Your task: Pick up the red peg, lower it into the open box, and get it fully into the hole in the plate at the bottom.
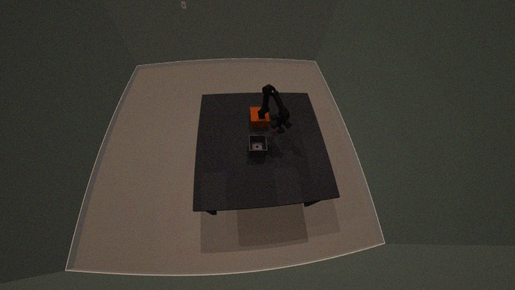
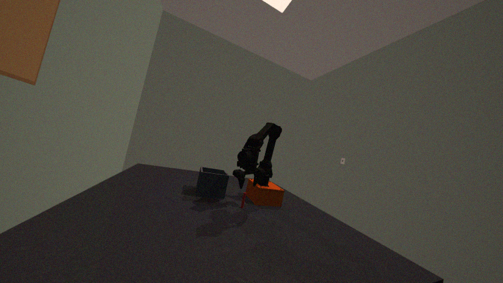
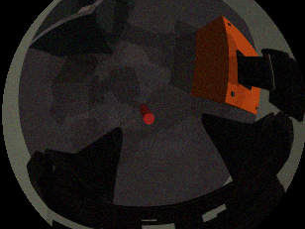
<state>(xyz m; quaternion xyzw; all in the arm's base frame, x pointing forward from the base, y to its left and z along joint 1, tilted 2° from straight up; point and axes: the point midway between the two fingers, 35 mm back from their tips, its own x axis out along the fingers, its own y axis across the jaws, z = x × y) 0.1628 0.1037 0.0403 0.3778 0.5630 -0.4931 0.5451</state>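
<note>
The red peg lies 7 cm below my gripper tip and 1 cm ahead of it. Also, from my gripper tip: pale plate: 19 cm to the right, 15 cm ahead, 6 cm below.
</note>
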